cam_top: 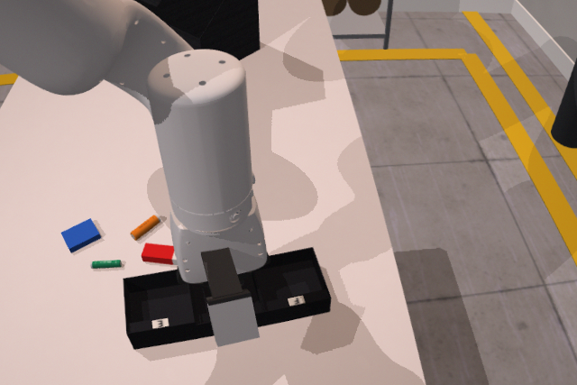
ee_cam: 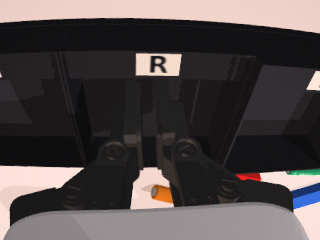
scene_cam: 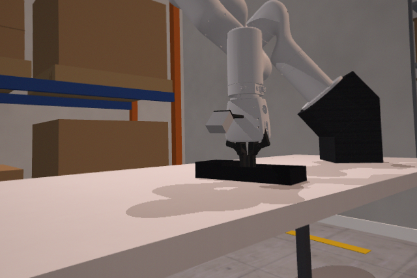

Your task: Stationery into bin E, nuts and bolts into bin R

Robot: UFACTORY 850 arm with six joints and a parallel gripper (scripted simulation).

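My gripper is now 20 mm above the black three-compartment tray. Also, from my hand: eraser (100 mm behind, 50 mm to the right, 30 mm below); then black bolt (80 mm behind, 30 mm to the left, 30 mm below); then orange marker (140 mm behind, 30 mm below, 10 mm to the right).
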